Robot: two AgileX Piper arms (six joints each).
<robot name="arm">
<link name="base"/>
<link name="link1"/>
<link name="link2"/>
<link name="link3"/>
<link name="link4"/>
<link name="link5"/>
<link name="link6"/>
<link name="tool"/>
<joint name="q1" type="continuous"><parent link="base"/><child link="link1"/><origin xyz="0 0 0.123"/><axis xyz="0 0 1"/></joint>
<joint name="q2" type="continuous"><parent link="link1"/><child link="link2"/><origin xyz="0 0 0" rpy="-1.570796 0 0"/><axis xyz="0 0 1"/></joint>
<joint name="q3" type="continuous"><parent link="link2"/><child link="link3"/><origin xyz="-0.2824 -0.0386 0"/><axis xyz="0 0 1"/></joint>
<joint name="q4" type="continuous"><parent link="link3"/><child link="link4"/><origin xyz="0.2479 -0.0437 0" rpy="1.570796 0 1.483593"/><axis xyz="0 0 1"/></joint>
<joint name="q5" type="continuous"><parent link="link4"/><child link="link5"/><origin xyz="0 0 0" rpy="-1.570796 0 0"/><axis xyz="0 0 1"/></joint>
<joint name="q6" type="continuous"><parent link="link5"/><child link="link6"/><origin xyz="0 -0.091 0" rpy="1.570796 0 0"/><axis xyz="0 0 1"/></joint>
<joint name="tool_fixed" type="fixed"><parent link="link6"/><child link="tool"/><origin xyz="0 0 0"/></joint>
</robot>
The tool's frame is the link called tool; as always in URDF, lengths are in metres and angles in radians. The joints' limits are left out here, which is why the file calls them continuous.
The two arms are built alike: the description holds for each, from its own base.
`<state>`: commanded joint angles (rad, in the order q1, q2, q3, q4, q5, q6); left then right.
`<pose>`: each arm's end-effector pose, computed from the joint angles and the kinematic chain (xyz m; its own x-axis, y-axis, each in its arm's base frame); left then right.
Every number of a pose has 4 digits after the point.
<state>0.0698 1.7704 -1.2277 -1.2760 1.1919 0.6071 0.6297 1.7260 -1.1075 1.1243 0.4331 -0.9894</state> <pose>0.3529 -0.0564 0.2647 -0.9532 -0.1919 -0.2338 0.1261 0.4504 -0.8839 0.2803 0.2469 0.2318 -0.6097 -0.3344 -0.7187 -0.7182 0.6166 0.3224</pose>
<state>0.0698 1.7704 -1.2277 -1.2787 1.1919 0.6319 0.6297 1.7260 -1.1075 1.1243 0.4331 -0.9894</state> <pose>0.3530 -0.0565 0.2649 -0.9495 -0.1824 -0.2554 0.1493 0.4531 -0.8789 0.2803 0.2469 0.2318 -0.6097 -0.3344 -0.7187 -0.7182 0.6166 0.3224</pose>
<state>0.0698 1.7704 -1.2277 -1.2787 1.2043 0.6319 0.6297 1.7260 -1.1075 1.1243 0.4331 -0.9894</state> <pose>0.3520 -0.0569 0.2652 -0.9522 -0.1736 -0.2514 0.1513 0.4467 -0.8818 0.2803 0.2469 0.2318 -0.6097 -0.3344 -0.7187 -0.7182 0.6166 0.3224</pose>
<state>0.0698 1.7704 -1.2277 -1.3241 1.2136 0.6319 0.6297 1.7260 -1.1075 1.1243 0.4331 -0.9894</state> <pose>0.3530 -0.0582 0.2688 -0.9498 -0.1961 -0.2437 0.1468 0.4086 -0.9008 0.2803 0.2469 0.2318 -0.6097 -0.3344 -0.7187 -0.7182 0.6166 0.3224</pose>
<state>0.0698 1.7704 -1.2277 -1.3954 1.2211 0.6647 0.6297 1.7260 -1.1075 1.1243 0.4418 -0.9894</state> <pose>0.3551 -0.0596 0.2744 -0.9386 -0.2239 -0.2624 0.1711 0.3582 -0.9178 0.2796 0.2471 0.2317 -0.6112 -0.3378 -0.7157 -0.7206 0.6114 0.3269</pose>
